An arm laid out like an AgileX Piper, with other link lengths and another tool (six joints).
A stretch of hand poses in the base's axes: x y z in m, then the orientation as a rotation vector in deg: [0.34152, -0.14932, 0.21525, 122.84, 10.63, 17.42]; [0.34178, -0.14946, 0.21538, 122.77, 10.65, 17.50]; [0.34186, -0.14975, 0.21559, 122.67, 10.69, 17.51]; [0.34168, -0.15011, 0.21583, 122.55, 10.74, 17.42]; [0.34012, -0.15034, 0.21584, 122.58, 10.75, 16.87]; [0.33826, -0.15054, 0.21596, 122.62, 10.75, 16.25]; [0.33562, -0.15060, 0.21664, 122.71, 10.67, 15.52]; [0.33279, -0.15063, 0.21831, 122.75, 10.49, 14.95]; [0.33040, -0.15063, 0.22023, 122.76, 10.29, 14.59]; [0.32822, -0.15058, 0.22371, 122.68, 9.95, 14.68]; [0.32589, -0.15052, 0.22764, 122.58, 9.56, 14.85]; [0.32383, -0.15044, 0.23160, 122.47, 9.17, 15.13]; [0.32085, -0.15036, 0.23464, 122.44, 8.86, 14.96]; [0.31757, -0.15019, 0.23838, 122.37, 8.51, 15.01]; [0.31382, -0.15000, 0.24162, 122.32, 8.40, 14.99]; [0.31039, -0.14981, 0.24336, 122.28, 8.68, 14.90]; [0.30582, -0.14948, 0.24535, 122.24, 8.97, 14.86]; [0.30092, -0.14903, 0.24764, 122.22, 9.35, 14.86]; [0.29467, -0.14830, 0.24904, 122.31, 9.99, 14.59]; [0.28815, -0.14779, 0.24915, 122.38, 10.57, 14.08]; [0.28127, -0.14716, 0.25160, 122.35, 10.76, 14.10]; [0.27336, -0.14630, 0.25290, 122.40, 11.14, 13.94]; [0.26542, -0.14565, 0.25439, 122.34, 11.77, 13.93]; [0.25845, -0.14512, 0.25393, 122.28, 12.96, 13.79]
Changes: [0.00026, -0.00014, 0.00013, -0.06, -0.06, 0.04]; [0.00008, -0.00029, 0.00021, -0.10, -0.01, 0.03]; [-0.00018, -0.00036, 0.00024, -0.13, 0.06, 0.00]; [-0.00156, -0.00023, 0.00001, -0.05, 0.40, -0.21]; [-0.00186, -0.00020, 0.00012, -0.05, 0.44, -0.24]; [-0.00264, -0.00006, 0.00068, -0.01, 0.50, -0.34]; [-0.00283, -0.00003, 0.00167, -0.03, 0.34, -0.35]; [-0.00239, 0.00000, 0.00192, -0.03, 0.18, -0.28]; [-0.00218, 0.00005, 0.00348, -0.06, -0.21, -0.21]; [-0.00233, 0.00006, 0.00393, -0.06, -0.28, -0.22]; [-0.00206, 0.00008, 0.00396, -0.06, -0.36, -0.17]; [-0.00298, 0.00008, 0.00304, -0.04, 0.00, -0.29]; [-0.00328, 0.00017, 0.00374, -0.05, -0.18, -0.23]; [-0.00375, 0.00019, 0.00324, -0.05, -0.04, -0.09]; [-0.00343, 0.00019, 0.00174, -0.06, 0.17, 0.16]; [-0.00457, 0.00033, 0.00199, -0.06, 0.14, 0.19]; [-0.00490, 0.00045, 0.00229, -0.04, 0.15, 0.27]; [-0.00625, 0.00073, 0.00140, 0.03, 0.45, 0.35]; [-0.00652, 0.00051, 0.00011, -0.02, 0.60, 0.22]; [-0.00688, 0.00063, 0.00245, -0.03, 0.06, 0.14]; [-0.00791, 0.00086, 0.00130, 0.02, 0.27, 0.21]; [-0.00794, 0.00065, 0.00149, -0.08, 0.24, 0.45]; [-0.00697, 0.00053, -0.00046, -0.10, 0.56, 0.80]
